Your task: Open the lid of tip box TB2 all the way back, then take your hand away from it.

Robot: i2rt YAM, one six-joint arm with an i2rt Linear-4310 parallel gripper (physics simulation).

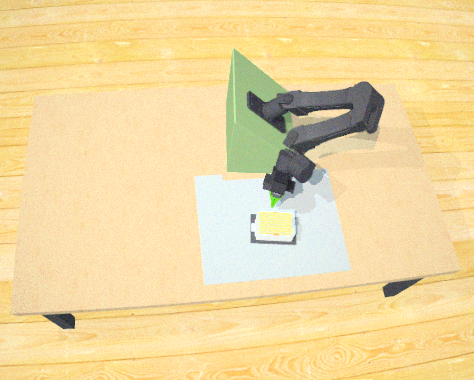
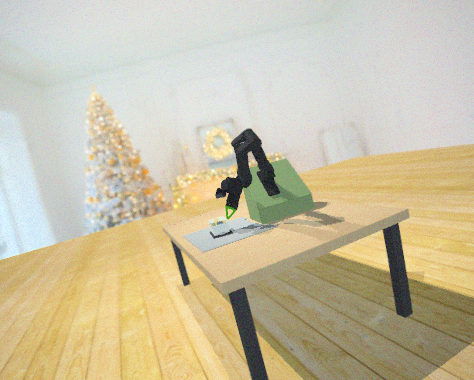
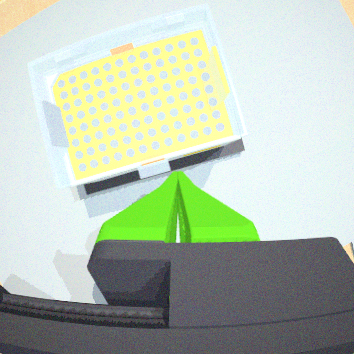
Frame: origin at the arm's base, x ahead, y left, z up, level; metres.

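Seen in the pictures: gripper, fingertip midpoint: [image 1: 272, 206] [image 2: 227, 219] [image 3: 177, 179]; arm's base, origin of the base link: [image 1: 265, 113] [image 2: 267, 182].
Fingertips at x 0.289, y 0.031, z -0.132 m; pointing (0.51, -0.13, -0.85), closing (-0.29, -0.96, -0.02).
Observation:
Pixels of each thing's middle, then the offset from my fingertips to it. "*": a spot on its surface instead. Level surfaces: height alone.
- tip box, body centre: [image 3: 141, 109] [image 1: 274, 225] [image 2: 219, 226] 0.058 m ahead, 0.012 m left, 0.024 m down
- clear lid, surface spot: [image 3: 120, 31] * 0.097 m ahead, 0.006 m left, 0.015 m up
- small pale tab, body centre: [image 3: 153, 168] 0.011 m ahead, 0.013 m left, 0.001 m up
- pale blue-grey mat, its level: 0.062 m down
- wooden table, its level: 0.065 m down
The tip box [image 1: 275, 224] [image 2: 220, 228] [image 3: 142, 100] has a yellow rack full of round holes. Its label cannot be read. A clear lid [image 3: 120, 31] appears to lie down over the rack; its exact angle is hard to tell. A small pale tab [image 3: 154, 169] shows at the middle of the box side facing my gripper. My gripper [image 1: 273, 205] [image 2: 229, 217] [image 3: 177, 179] is shut and empty. Its bright green fingertips are close to that side, by the tab, and look slightly above the box; any contact cannot be made out.
The box sits in a dark holder [image 1: 254, 240] [image 3: 112, 182] on a pale blue-grey mat [image 1: 225, 265] [image 2: 200, 244] [image 3: 295, 200]. A green sloped block [image 1: 250, 145] [image 2: 280, 190] carries the arm base behind the mat. All stand on a wooden table [image 1: 115, 200] [image 2: 300, 240].

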